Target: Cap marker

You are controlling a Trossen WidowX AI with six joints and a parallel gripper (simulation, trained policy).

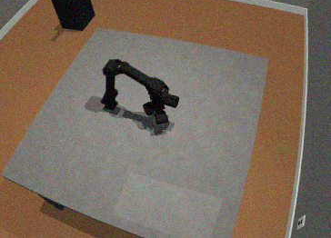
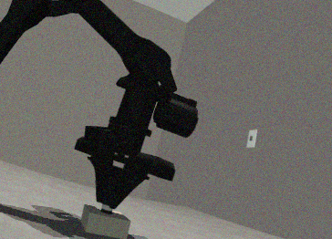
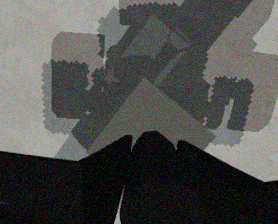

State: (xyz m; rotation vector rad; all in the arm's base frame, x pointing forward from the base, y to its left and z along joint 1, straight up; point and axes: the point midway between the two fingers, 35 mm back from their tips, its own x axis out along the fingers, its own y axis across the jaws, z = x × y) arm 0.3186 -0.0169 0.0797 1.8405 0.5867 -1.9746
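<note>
The black cap is 10 mm ahead of my gripper tip and 30 mm above it. From my gripper tip the other things lie so: holder block 10 mm ahead, 30 mm below.
</note>
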